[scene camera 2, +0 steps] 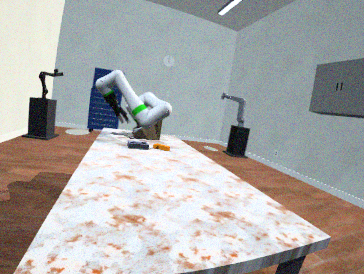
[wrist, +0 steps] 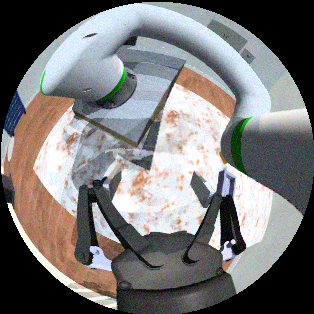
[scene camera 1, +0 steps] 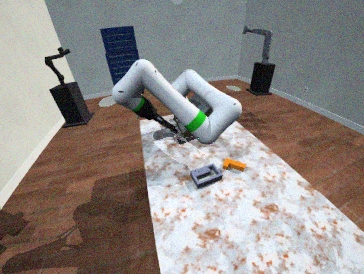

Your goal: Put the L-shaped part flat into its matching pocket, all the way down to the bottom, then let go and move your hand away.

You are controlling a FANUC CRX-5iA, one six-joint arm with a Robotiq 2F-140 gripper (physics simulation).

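Places are measured from the arm's base along level axes (x ahead, y left, z up), in metres.
Where they show: gripper, between the fingertips: (scene camera 2: 126,122) (wrist: 157,174) (scene camera 1: 173,130); arm's base, origin of its link: (wrist: 113,86).
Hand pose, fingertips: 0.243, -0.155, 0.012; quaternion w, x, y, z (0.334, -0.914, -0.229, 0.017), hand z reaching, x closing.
Things, the pixels of their centre, and the offset from my fingertips, as dx, dy, dz. "pt": a spot on its surface instead.
- orange L-shaped part, middle of its body: (scene camera 1: 234,166) (scene camera 2: 161,147) +0.269, +0.292, -0.117
- grey-blue block with the pocket, middle of its body: (wrist: 225,189) (scene camera 1: 206,175) (scene camera 2: 138,144) +0.291, +0.121, -0.114
- orange part, a spot on its surface: (wrist: 223,158) pt +0.239, +0.247, -0.120
The orange L-shaped part (scene camera 1: 234,165) (scene camera 2: 161,147) lies on the table beside the grey-blue block with the pocket (scene camera 1: 210,182) (scene camera 2: 138,145), a small gap apart. The pocket shows its opening upward in scene camera 1. In the wrist view a sliver of the orange part (wrist: 223,158) shows beside the arm, and the block (wrist: 228,186) is partly hidden behind the right finger. My gripper (scene camera 1: 181,137) (scene camera 2: 124,119) (wrist: 157,174) is wide open and empty, tilted downward above the table, well behind the part and block toward the arm's base.
The white, orange-speckled table (scene camera 1: 225,225) (scene camera 2: 175,200) runs toward the scene cameras. The arm's base stands on a grey plinth (wrist: 142,92) near the gripper. Other arms on black pedestals (scene camera 1: 72,102) (scene camera 1: 262,78) and a blue cabinet (scene camera 1: 120,52) stand beyond the table.
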